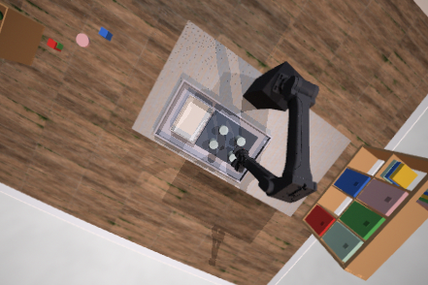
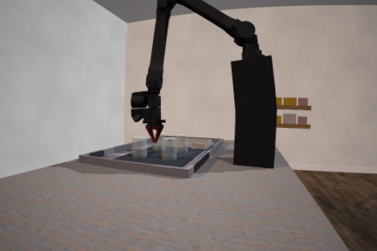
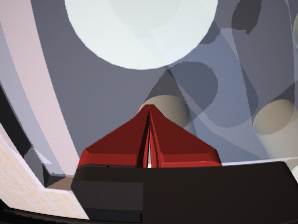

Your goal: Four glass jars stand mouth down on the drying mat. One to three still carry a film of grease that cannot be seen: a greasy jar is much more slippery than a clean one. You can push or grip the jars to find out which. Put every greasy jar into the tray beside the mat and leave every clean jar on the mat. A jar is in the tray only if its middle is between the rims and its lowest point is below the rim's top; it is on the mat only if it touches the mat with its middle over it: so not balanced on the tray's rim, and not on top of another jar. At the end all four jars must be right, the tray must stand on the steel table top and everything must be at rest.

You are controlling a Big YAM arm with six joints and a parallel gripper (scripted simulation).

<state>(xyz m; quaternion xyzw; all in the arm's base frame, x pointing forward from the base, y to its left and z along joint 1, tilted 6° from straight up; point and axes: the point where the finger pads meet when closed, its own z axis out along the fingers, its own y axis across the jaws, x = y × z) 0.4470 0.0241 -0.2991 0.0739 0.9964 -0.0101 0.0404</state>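
Now: hand 20 mm past the dark drying mat, 90 mm to the left of it and 80 mm above it. Also, from my hand: pale tray (70 mm behind, 410 mm to the right, 70 mm below).
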